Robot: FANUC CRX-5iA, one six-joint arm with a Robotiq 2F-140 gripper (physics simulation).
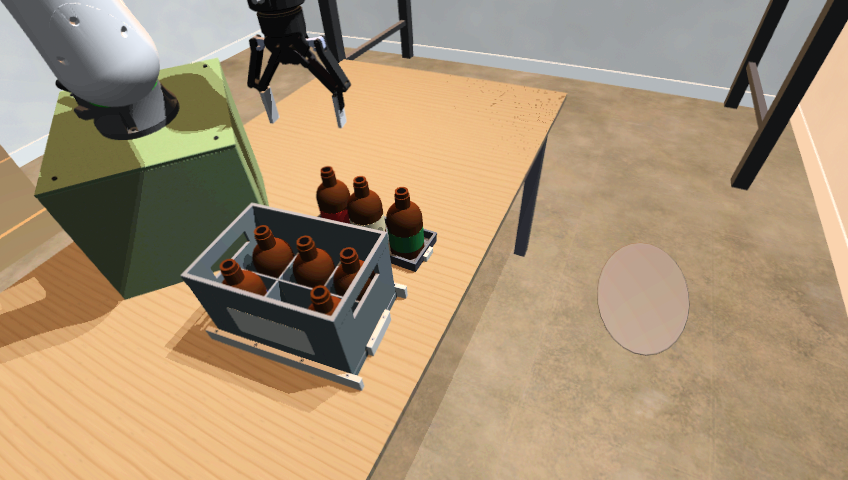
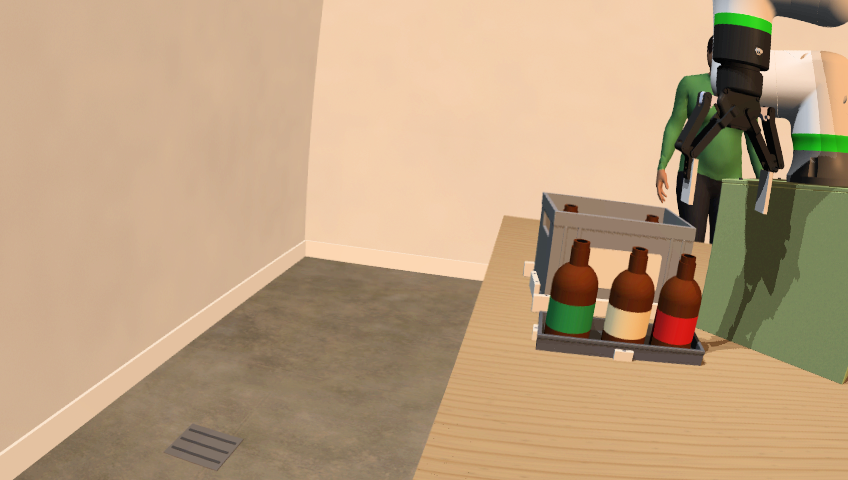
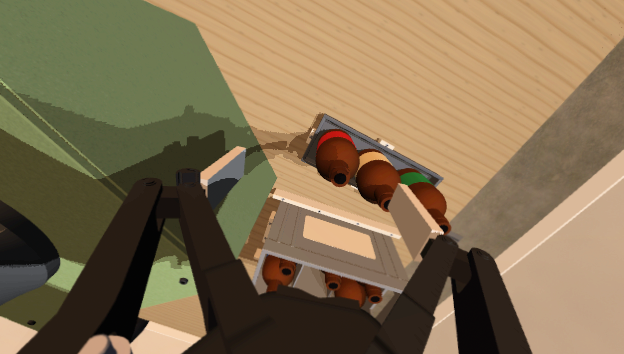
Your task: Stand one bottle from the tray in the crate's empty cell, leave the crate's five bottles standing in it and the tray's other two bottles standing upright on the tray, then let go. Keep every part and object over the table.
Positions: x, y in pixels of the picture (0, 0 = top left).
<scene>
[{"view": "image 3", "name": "gripper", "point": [319, 179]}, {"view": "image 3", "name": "red-labelled bottle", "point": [337, 160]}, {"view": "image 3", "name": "cream-labelled bottle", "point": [376, 179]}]
</scene>
